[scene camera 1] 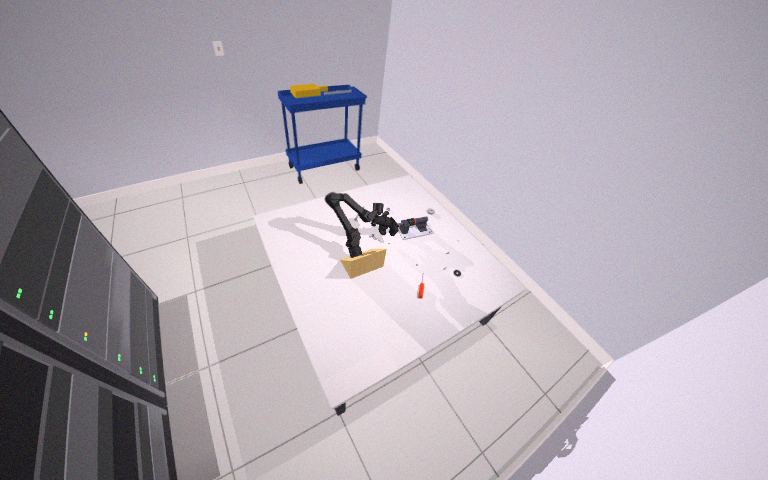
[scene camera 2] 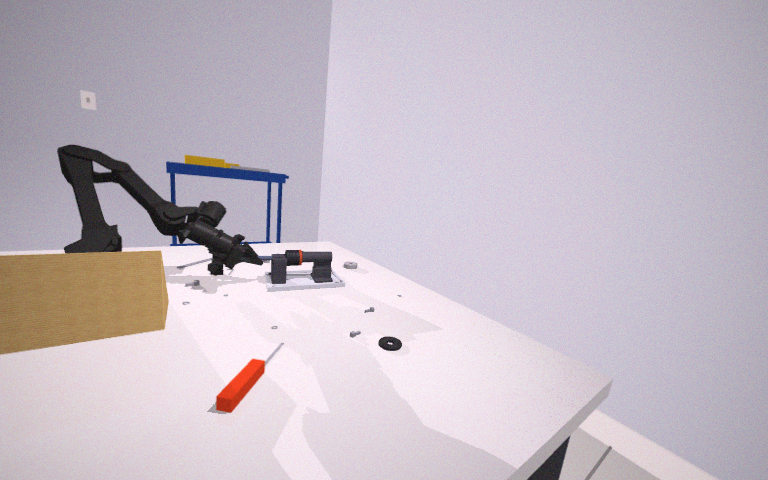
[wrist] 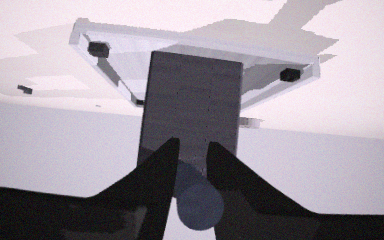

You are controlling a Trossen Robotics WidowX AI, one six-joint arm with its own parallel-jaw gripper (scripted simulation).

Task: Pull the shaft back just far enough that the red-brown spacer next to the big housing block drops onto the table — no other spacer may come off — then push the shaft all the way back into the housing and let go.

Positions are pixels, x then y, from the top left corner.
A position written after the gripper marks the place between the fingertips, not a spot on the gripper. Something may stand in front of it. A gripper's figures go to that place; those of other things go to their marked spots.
The gripper (scene camera 2: 262,263) is 0.94 m from the lens. A red-handled screwdriver (scene camera 2: 227,400): 0.49 m from the lens. A housing block (scene camera 2: 322,275): 0.96 m from the lens. The marked spots on the red-handled screwdriver and the housing block are 0.55 m apart.
